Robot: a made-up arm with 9 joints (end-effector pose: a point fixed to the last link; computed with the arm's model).
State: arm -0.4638 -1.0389 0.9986 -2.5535 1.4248 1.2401 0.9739 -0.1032 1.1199
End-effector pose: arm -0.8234 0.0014 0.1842 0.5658 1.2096 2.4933
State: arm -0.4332 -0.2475 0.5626 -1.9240 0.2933 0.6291 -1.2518 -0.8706 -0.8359
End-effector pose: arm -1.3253 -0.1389 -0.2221 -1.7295 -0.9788 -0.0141
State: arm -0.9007 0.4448 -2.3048 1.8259 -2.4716 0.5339 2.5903 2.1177 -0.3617
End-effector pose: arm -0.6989 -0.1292 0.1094 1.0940 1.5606 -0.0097
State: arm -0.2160 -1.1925 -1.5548 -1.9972 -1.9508 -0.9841 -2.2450 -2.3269 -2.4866
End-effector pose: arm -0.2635 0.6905 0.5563 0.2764 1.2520 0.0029
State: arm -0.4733 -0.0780 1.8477 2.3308 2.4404 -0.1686 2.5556 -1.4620 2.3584
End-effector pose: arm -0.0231 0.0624 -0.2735 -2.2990 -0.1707 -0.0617
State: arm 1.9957 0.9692 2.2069 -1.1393 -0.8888 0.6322 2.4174 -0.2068 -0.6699
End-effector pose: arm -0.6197 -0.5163 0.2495 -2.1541 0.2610 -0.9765
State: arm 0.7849 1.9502 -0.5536 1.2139 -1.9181 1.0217 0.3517 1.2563 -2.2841
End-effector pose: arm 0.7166 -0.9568 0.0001 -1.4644 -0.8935 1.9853
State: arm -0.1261 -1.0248 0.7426 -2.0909 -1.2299 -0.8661 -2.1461 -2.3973 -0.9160
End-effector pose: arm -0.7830 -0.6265 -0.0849 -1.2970 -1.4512 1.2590
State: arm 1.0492 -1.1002 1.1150 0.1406 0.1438 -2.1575 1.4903 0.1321 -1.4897
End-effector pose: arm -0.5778 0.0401 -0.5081 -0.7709 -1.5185 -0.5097
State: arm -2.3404 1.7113 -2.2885 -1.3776 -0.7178 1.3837 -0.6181 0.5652 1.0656
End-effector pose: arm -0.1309 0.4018 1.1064 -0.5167 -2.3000 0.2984
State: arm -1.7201 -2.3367 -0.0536 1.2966 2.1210 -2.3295 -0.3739 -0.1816 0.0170
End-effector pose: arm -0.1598 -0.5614 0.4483 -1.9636 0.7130 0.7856
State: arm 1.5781 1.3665 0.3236 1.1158 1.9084 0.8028 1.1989 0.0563 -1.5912
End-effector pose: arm -0.1644 -0.8002 0.2613 2.3455 0.6415 -0.8278
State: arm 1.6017 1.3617 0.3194 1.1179 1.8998 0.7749 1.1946 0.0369 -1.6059
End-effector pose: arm -0.1576 -0.7760 0.2929 2.2966 0.5894 -0.8709
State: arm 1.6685 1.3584 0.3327 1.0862 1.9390 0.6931 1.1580 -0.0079 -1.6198
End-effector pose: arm -0.1539 -0.6803 0.3547 2.1297 0.3987 -0.9550
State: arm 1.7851 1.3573 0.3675 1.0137 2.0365 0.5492 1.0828 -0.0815 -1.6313
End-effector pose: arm -0.1391 -0.4990 0.3913 1.8078 0.0563 -1.0447
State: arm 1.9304 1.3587 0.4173 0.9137 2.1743 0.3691 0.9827 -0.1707 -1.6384
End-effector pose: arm -0.0954 -0.3132 0.3192 1.3688 -0.3555 -1.0733
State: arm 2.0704 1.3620 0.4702 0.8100 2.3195 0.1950 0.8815 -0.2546 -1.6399
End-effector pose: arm -0.0350 -0.2429 0.1650 0.9137 -0.7249 -1.0182
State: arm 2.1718 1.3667 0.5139 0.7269 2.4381 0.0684 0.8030 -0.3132 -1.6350
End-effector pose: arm 0.0085 -0.2864 0.0393 0.5639 -0.9716 -0.9238
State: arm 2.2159 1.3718 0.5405 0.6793 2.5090 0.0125 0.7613 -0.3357 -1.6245
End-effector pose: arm 0.0211 -0.3411 -0.0153 0.3970 -1.0766 -0.8574
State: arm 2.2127 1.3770 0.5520 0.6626 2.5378 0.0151 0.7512 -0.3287 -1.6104
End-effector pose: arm 0.0125 -0.3563 -0.0265 0.3874 -1.0789 -0.8402
